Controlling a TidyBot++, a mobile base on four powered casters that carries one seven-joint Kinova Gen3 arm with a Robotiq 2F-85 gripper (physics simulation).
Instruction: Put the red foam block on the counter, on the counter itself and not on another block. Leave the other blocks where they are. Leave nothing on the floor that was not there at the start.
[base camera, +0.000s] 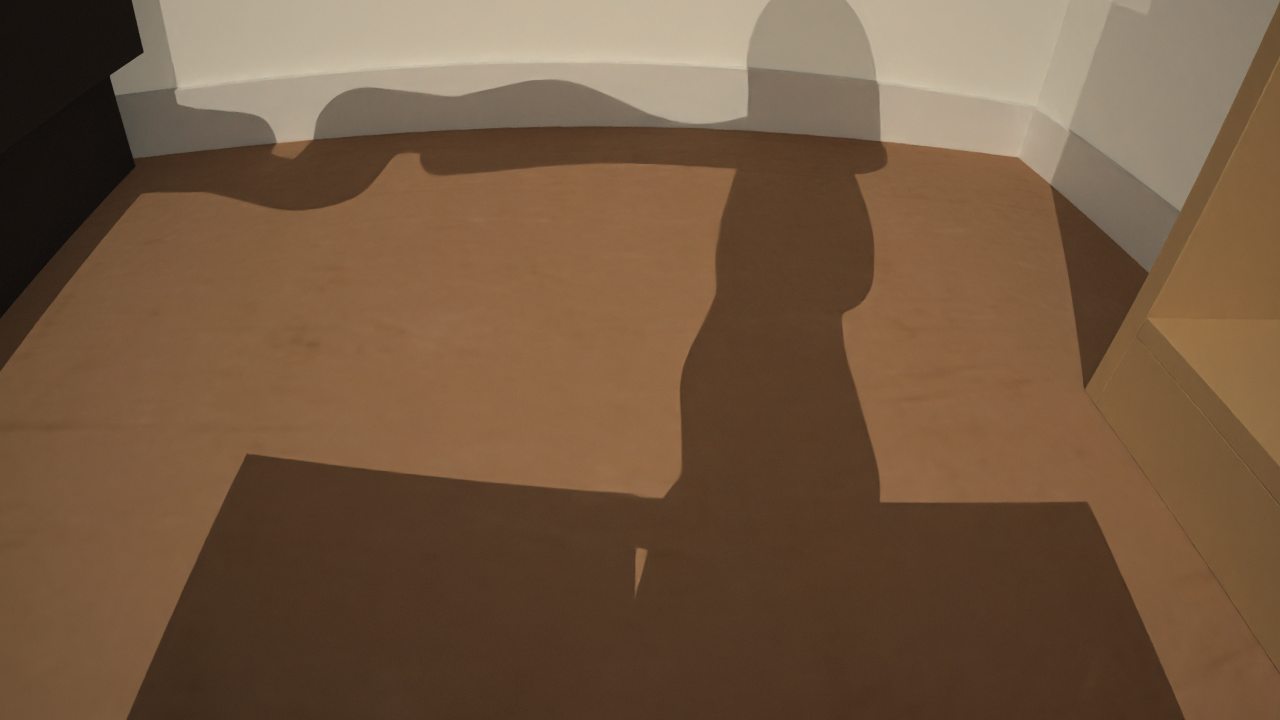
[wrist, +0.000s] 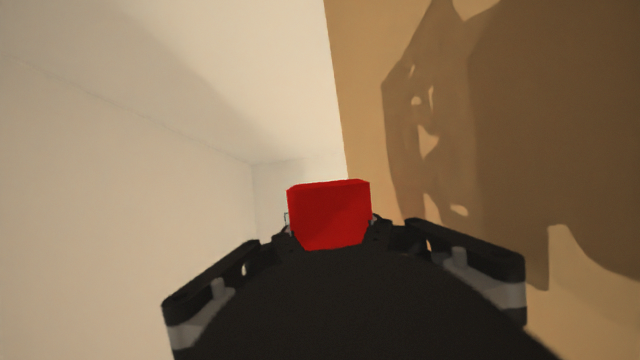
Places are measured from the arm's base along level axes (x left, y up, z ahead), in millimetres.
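Pixels of known places: gripper, fingertip midpoint: (wrist: 330, 224).
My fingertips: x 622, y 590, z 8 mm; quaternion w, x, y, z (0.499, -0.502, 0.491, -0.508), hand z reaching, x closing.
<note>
Behind a point stands the place of what it marks.
The red foam block (wrist: 330, 215) @(x 587, y 590, z 26 mm) is between the fingertips of my gripper (wrist: 330, 224) @(x 622, y 590, z 8 mm) in the wrist view. The gripper is shut on it, with a finger at its left and right sides. The lower part of the block is hidden behind the dark gripper body. The gripper does not show in the base camera view, where the arm's shadow falls on the floor and wall. The counter and the other blocks cannot be made out in either view.
A tan wooden panel (wrist: 520, 150) rises close on the right in the wrist view, with the gripper's shadow on it. In the base view a wooden shelf unit (base camera: 1172, 438) @(x -437, y -353, z 425 mm) stands right, a dark cabinet (base camera: 53, 152) @(x 641, y -303, z 698 mm) left, and a white wall (base camera: 537, 31) @(x 129, y -269, z 987 mm) behind the brown floor (base camera: 447, 313) @(x 142, y -397, z 568 mm).
</note>
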